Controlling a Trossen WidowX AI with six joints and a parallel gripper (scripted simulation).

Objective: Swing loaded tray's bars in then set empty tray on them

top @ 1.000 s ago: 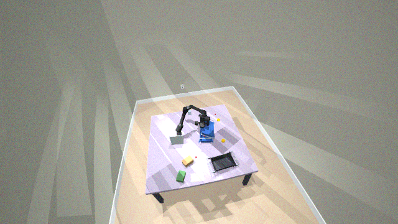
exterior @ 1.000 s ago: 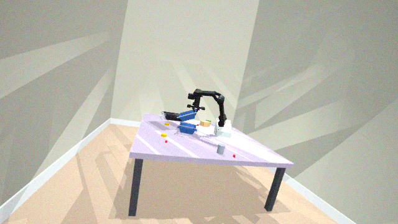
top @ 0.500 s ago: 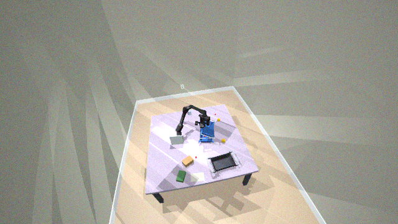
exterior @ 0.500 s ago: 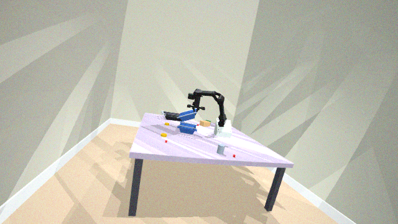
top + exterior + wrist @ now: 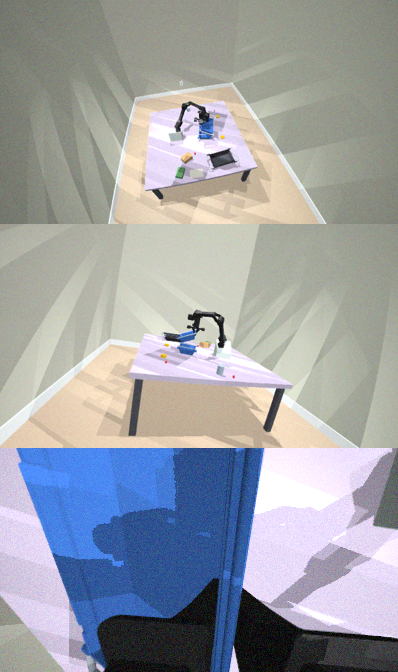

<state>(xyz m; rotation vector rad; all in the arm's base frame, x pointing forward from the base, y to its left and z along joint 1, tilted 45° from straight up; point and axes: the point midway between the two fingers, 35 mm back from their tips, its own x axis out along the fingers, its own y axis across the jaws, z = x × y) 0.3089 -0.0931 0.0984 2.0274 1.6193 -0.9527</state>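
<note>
Right now my gripper tip is 70 mm short of the blue tray and 20 mm to the left of it. From my gripper tip the other things lie so: white slab 200 mm behind, 570 mm to the right, 180 mm below; then orange block 270 mm behind, 360 mm to the right, 150 mm below; then grey cylinder 100 mm behind, 530 mm to the left, 140 mm below.
</note>
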